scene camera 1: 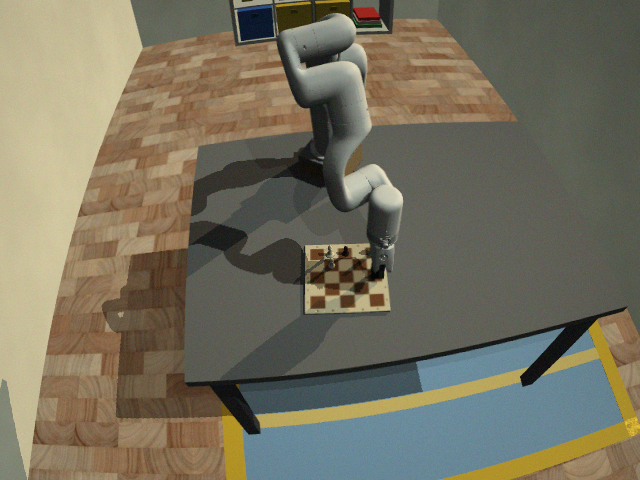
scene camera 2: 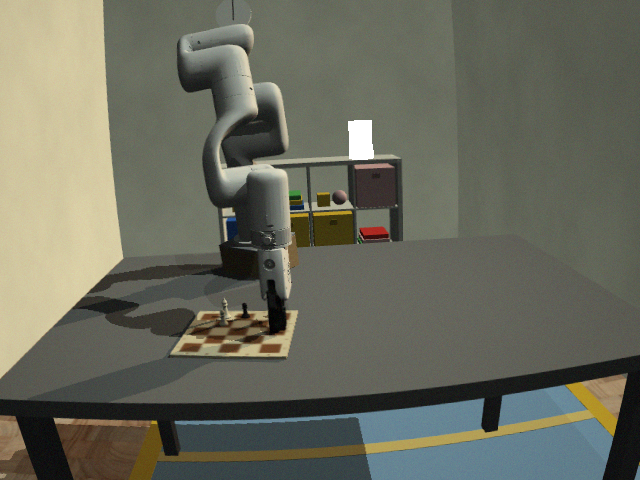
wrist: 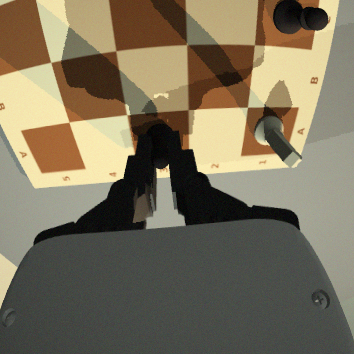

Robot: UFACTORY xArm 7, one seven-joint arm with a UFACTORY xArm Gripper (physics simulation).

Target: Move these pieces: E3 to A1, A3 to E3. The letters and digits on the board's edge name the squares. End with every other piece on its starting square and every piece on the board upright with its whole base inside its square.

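Frame: origin at the arm's base, x right, y up, z back, level; centimetres.
Seen in the pictures: gripper, between the fingertips: (scene camera 1: 377, 274) (scene camera 2: 278, 328) (wrist: 161, 151).
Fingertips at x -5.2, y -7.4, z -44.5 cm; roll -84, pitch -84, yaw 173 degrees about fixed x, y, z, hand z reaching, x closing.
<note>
Pixels of each thing's top centre, then the offset from my fingertips to it. Level surfaces: height alone.
- chessboard, centre of its top: (wrist: 147, 9) (scene camera 2: 237, 331) (scene camera 1: 346, 276) dx +8.1, dy -0.7, dz +1.1 cm
- pale piece with a squared top, centre of its top: (wrist: 296, 163) dx -0.3, dy +3.3, dz +7.6 cm
- tall pale piece, centre of its top: (scene camera 2: 223, 298) (scene camera 1: 330, 245) dx +11.2, dy +3.7, dz +8.9 cm
- shorter pale piece, centre of its top: (scene camera 2: 221, 310) (scene camera 1: 331, 259) dx +11.3, dy +2.5, dz +5.2 cm
- grey table, height of its surface: dy -1.3 cm
My gripper (scene camera 1: 379, 273) (scene camera 2: 277, 328) (wrist: 161, 151) is low over square A3 of the chessboard (scene camera 1: 346, 311) (scene camera 2: 227, 354) (wrist: 235, 163). Its fingers are shut on a black pawn (wrist: 160, 150), which is upright over A3; whether its base touches the board is hard to tell. In the scene views the fingers hide this pawn. A pale piece with a squared top (wrist: 270, 130) stands upright on A1 in the wrist view; the arm hides it in the scene views. On E3 no piece shows in the scene views.
A black pawn (scene camera 1: 345, 251) (scene camera 2: 245, 310) (wrist: 288, 17) stands on C1. A tall pale piece (scene camera 1: 329, 251) (scene camera 2: 224, 306) stands on D1, with a shorter pale piece (scene camera 1: 331, 262) (scene camera 2: 223, 318) in front of it on D2. The board lies on a grey table (scene camera 1: 465, 232) (scene camera 2: 439, 310).
</note>
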